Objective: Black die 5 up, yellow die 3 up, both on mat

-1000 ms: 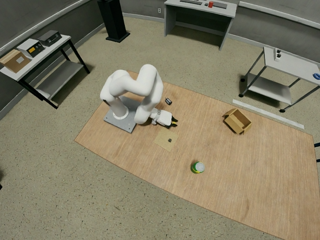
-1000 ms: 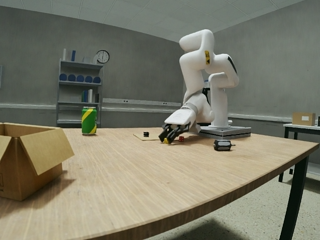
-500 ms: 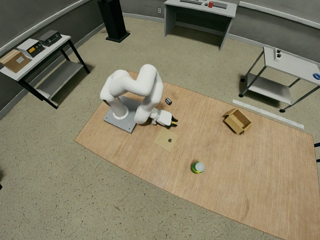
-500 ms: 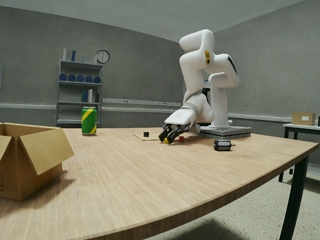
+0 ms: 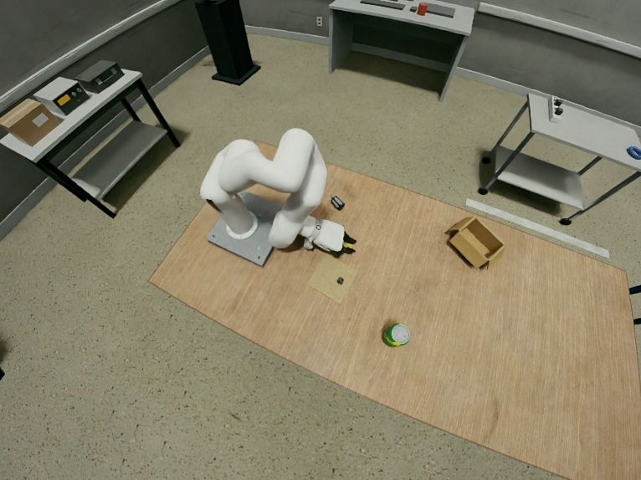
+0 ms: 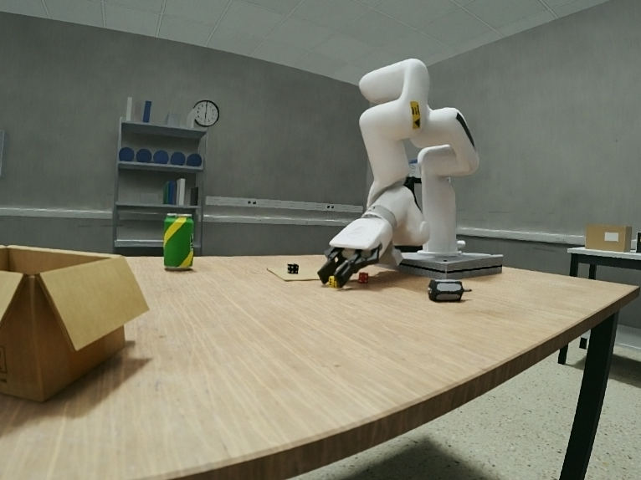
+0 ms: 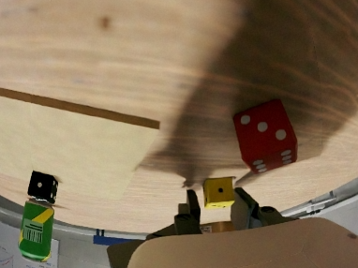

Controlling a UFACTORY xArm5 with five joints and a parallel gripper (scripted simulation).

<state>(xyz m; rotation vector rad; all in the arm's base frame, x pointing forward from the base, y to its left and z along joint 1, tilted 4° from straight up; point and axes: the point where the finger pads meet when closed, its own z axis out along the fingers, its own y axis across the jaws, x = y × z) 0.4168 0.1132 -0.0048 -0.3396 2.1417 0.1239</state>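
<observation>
The yellow die is 2 cm below my hand. Round my hand: black die 14 cm to the right, 2 cm ahead, 1 cm below; tan mat 14 cm to the right, 2 cm below, 1 cm behind; red die 8 cm behind, 2 cm to the right, 2 cm below.
</observation>
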